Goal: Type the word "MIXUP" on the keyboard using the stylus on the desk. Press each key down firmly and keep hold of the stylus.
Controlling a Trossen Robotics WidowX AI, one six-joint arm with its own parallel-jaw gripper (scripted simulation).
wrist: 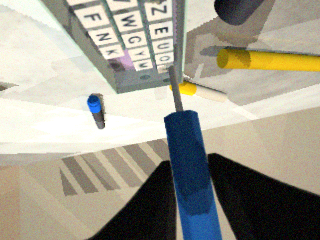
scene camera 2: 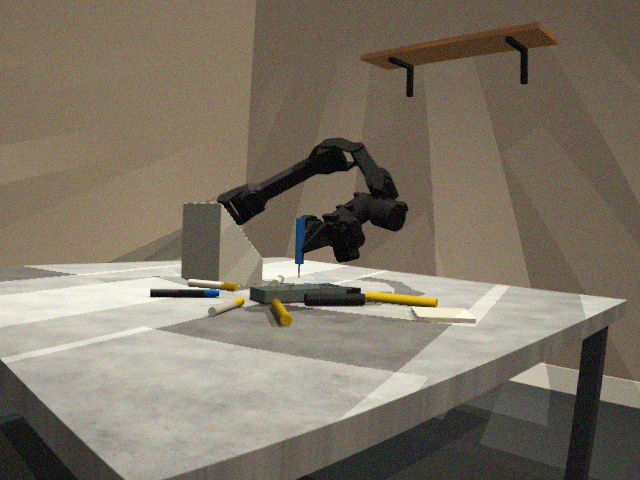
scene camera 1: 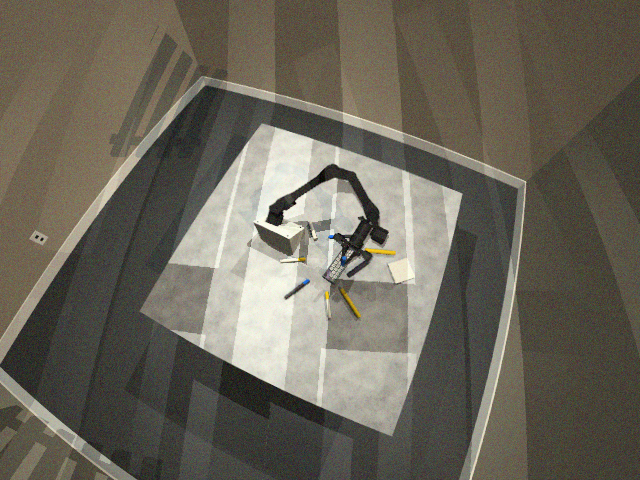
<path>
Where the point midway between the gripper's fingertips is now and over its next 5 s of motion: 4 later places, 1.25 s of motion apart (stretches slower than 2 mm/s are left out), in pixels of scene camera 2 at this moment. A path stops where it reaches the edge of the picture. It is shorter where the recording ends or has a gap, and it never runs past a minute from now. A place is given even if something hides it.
The gripper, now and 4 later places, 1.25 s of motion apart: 299,250; 285,262; 284,267; 319,249; 322,259
</path>
